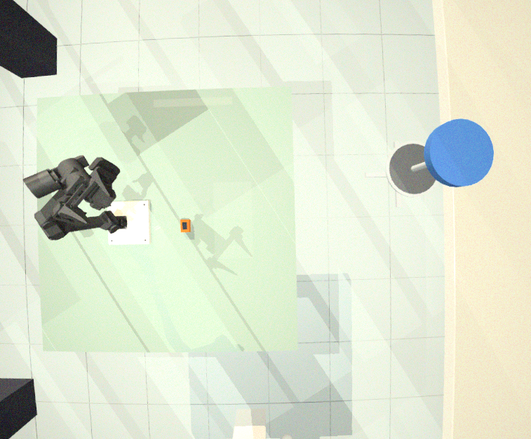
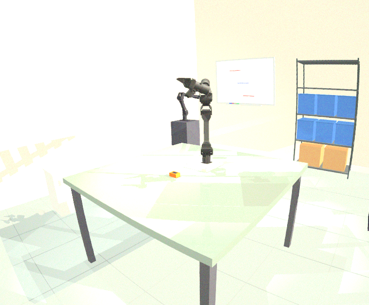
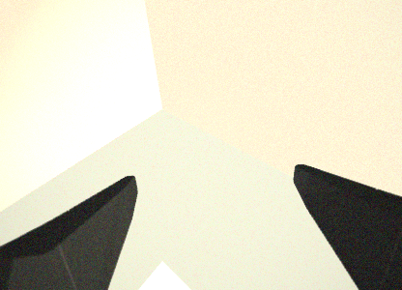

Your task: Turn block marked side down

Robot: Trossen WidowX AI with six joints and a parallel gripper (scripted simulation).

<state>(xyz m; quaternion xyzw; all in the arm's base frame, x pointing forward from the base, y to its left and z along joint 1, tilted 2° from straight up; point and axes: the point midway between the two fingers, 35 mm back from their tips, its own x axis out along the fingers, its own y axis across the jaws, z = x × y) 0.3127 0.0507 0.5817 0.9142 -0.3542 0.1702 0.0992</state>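
The orange block is 50 mm to the right of my gripper tip and 600 mm below it.
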